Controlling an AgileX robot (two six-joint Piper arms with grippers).
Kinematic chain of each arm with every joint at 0, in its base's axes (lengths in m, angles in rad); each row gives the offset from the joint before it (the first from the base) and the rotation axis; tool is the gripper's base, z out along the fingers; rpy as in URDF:
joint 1: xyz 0 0 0.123 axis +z
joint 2: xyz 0 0 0 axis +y
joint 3: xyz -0.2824 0 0.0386 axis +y
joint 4: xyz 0.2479 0 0.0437 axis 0.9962 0 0.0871
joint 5: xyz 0 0 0 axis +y
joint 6: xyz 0.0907 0 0.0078 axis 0.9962 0 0.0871
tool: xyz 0 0 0 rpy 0 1.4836 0
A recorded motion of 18 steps. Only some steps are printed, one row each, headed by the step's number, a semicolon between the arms.
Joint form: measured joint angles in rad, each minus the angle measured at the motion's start. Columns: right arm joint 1, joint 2, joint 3, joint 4, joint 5, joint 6; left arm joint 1, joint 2, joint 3, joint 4, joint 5, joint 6.
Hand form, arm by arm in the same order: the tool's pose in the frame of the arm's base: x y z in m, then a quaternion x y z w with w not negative. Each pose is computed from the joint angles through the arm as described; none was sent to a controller.
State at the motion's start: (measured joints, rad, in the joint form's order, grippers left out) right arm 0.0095 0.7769 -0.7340 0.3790 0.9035 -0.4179; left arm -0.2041 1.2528 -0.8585 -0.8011 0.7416 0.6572
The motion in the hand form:
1: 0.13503 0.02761 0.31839 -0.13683 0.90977 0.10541 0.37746; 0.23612 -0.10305 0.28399 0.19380 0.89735 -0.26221 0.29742
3: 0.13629 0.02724 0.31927 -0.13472 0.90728 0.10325 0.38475; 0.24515 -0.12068 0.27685 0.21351 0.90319 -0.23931 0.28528
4: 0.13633 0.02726 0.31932 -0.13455 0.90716 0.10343 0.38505; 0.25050 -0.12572 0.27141 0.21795 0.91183 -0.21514 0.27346
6: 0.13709 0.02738 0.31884 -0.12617 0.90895 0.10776 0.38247; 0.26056 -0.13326 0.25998 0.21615 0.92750 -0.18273 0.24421
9: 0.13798 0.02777 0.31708 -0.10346 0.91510 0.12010 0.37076; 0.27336 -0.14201 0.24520 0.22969 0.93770 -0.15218 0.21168
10: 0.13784 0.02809 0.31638 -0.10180 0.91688 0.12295 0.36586; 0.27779 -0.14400 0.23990 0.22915 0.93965 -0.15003 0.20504
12: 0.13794 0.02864 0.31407 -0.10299 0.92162 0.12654 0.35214; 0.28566 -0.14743 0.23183 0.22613 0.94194 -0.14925 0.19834
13: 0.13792 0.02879 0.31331 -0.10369 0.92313 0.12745 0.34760; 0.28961 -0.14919 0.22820 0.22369 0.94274 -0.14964 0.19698
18: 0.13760 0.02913 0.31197 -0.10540 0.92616 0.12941 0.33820; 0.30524 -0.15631 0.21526 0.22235 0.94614 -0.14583 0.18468
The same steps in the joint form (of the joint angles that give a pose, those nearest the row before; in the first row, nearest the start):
1: 0.0000 0.0000 0.0000 0.0018 -0.0135 0.0000; -0.0430 0.0351 -0.0203 0.0265 -0.0194 -0.0204
3: 0.0000 0.0005 0.0000 0.0016 -0.0305 0.0000; -0.1219 0.0973 -0.0587 0.1228 -0.0656 -0.0992
4: 0.0000 0.0005 0.0000 0.0022 -0.0311 0.0000; -0.1505 0.1307 -0.0803 0.2187 -0.0772 -0.1787
6: 0.0001 0.0044 0.0000 0.0037 -0.0312 0.0175; -0.1845 0.1971 -0.1191 0.3530 -0.0697 -0.3076
9: 0.0000 0.0129 0.0000 0.0060 -0.0199 0.0683; -0.2103 0.2822 -0.1673 0.4531 -0.0459 -0.3741
10: 0.0000 0.0152 0.0000 0.0081 -0.0116 0.0731; -0.2111 0.3082 -0.1771 0.4558 -0.0483 -0.3763
12: 0.0000 0.0237 0.0000 0.0094 0.0101 0.0745; -0.2111 0.3502 -0.1945 0.4518 -0.0590 -0.3763
13: 0.0000 0.0263 0.0000 0.0094 0.0174 0.0745; -0.2111 0.3698 -0.2032 0.4478 -0.0674 -0.3764
18: 0.0000 0.0309 -0.0004 0.0094 0.0340 0.0745; -0.2127 0.4496 -0.2538 0.4525 -0.0713 -0.3815

